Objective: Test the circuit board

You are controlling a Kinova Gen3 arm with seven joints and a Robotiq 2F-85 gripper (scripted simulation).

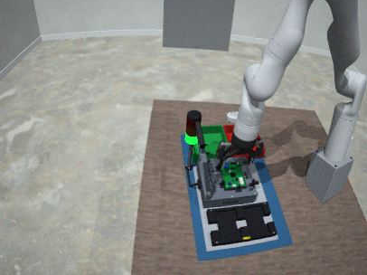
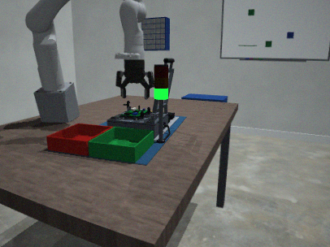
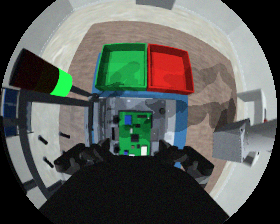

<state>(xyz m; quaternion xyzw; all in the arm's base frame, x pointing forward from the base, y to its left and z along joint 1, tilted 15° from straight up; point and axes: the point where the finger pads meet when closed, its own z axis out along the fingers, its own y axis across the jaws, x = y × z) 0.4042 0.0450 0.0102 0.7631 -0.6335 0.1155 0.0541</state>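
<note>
The green circuit board is 60 mm below my hand. Round my hand: clear lid: 120 mm ahead, 50 mm above, 20 mm to the left; then red bin: 220 mm to the right, 120 mm below, 70 mm behind; then green bin: 190 mm to the right, 120 mm below, 80 mm ahead.
</note>
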